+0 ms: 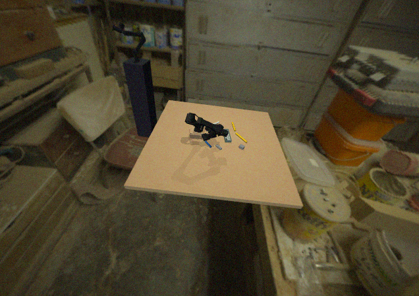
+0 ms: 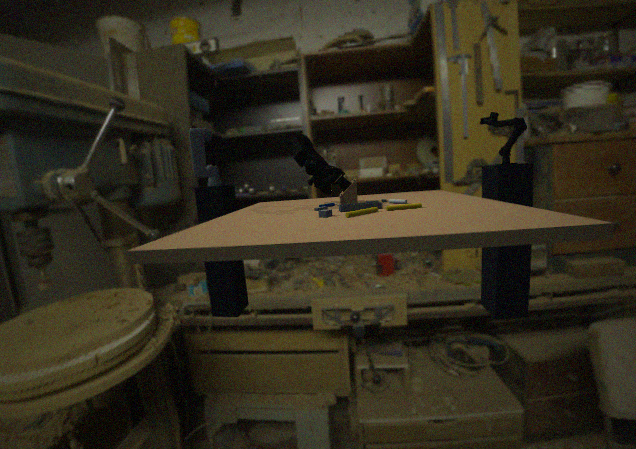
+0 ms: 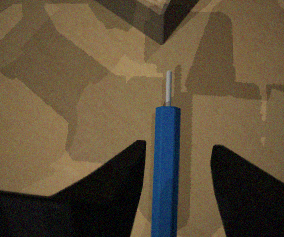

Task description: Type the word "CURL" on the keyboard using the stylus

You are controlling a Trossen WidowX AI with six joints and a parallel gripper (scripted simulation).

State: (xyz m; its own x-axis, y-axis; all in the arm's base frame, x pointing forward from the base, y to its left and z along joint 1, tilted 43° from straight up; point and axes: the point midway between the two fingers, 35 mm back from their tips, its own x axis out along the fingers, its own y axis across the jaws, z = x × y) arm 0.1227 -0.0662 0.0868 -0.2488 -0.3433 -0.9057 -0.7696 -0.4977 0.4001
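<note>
Right now the blue stylus is 6 cm below my gripper tip, 1 cm to the left of it and 1 cm behind it. Also, from my gripper tip: yellow cylinder 33 cm to the left, 26 cm ahead, 6 cm below; grey stylus tip 6 cm below, 4 cm behind, 3 cm to the left.
</note>
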